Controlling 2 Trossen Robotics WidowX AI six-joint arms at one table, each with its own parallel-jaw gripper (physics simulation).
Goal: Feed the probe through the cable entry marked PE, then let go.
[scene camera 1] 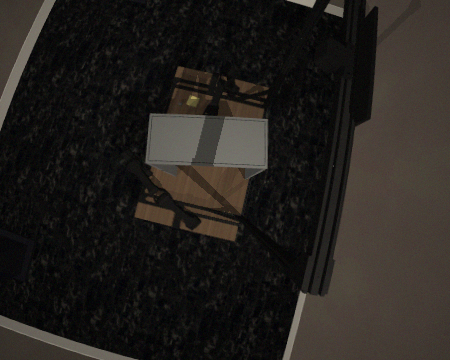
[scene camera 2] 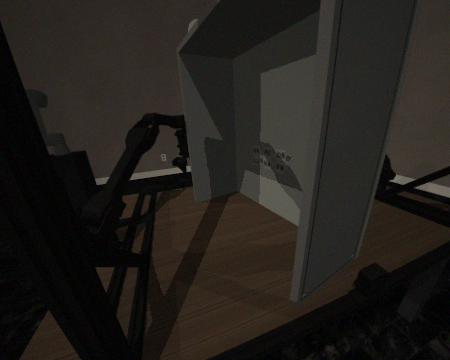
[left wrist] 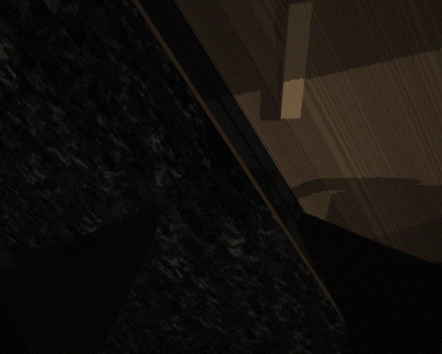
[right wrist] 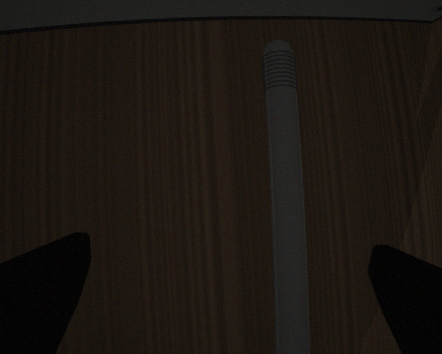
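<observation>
The grey probe is a long rod with a ribbed tip. In the right wrist view it lies along the wooden table top, its tip pointing at a dark panel edge at the top. My right gripper is open wide; the probe runs between its fingers, nearer the right one, touching neither. The grey cabinet stands on the table. Small labels sit on its inner back wall, too dim to read. My left gripper is open and empty, hanging beside the cabinet's outer left wall.
A small yellow square lies on the wood behind the cabinet. A tan bar lies on the table in the left wrist view. Dark speckled floor surrounds the table. A tall black frame stands at the right.
</observation>
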